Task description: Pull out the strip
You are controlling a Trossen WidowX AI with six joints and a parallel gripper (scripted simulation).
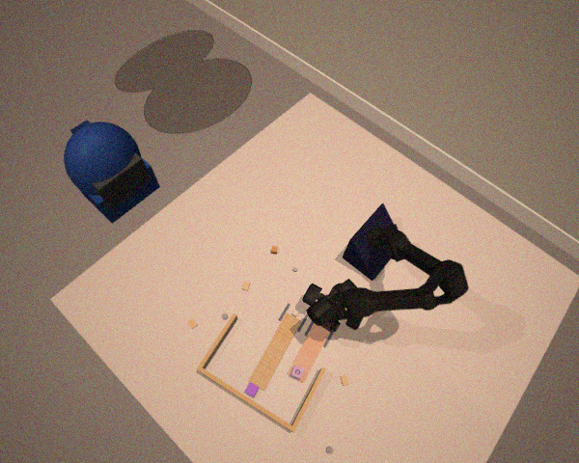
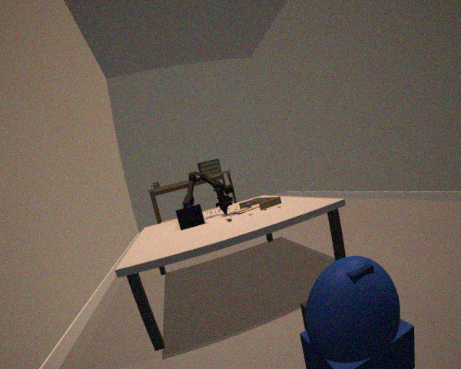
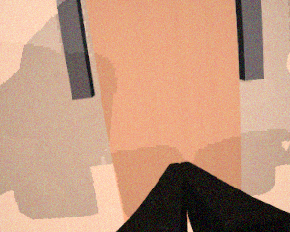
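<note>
Now: the salmon strip 100 mm ahead of my gripper tip and 30 mm to the left of it.
</note>
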